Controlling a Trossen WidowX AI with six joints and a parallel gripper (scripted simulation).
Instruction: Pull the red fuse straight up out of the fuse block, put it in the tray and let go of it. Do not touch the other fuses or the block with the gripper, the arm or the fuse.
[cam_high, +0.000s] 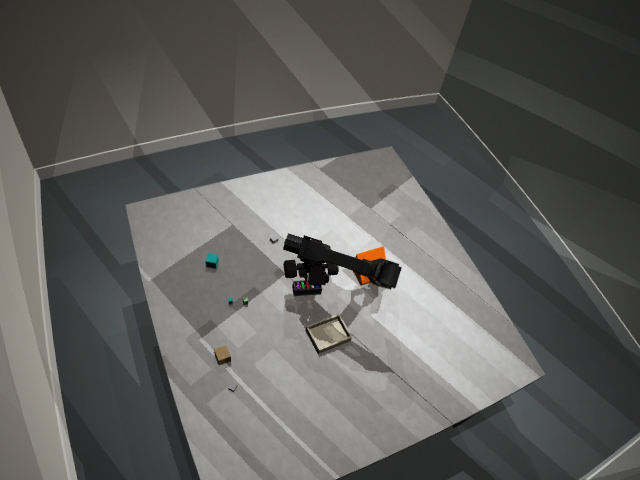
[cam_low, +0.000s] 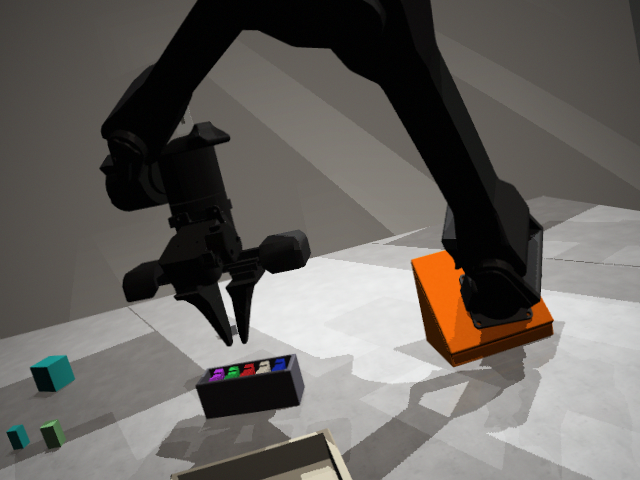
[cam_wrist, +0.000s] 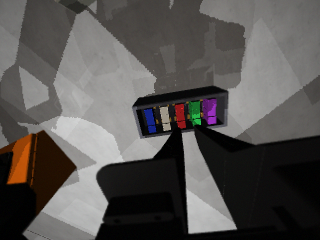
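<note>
Right now my gripper tip is 40 mm above the red fuse. Round my gripper tip: cream tray 20 mm behind, 200 mm to the left, 70 mm below; then cyan cube 320 mm ahead, 200 mm to the right, 50 mm below; then brown box 360 mm ahead, 190 mm to the left, 50 mm below.
</note>
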